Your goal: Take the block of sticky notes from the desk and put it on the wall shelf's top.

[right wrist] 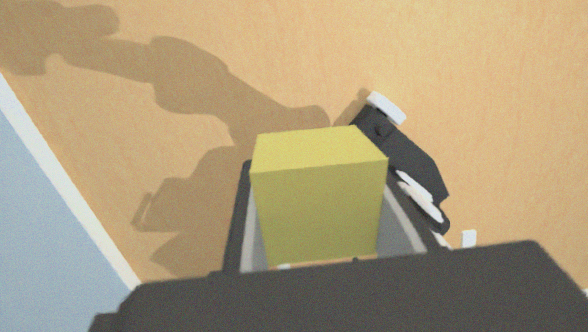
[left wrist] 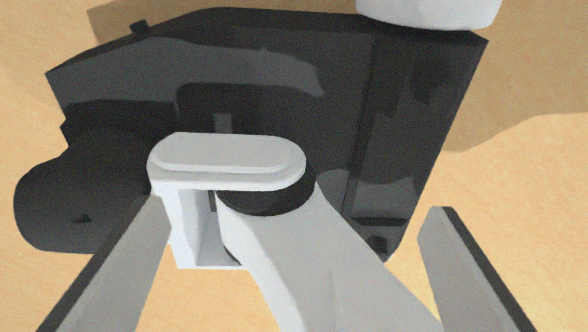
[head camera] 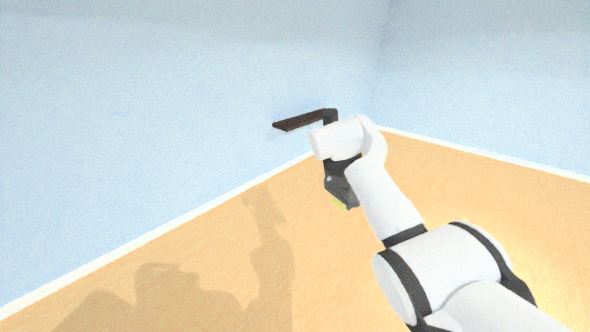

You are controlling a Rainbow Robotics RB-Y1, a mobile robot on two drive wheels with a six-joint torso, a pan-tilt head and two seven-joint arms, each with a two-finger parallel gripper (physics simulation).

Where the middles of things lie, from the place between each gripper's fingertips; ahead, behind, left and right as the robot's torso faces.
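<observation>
The yellow block of sticky notes (right wrist: 318,192) is 20 mm above my right hand.
My left gripper is 57 cm below the yellow block of sticky notes, 58 cm short of it and 37 cm to the left of it. Going by its middle, the yellow block of sticky notes is nearer to my right hand than to my left gripper.
</observation>
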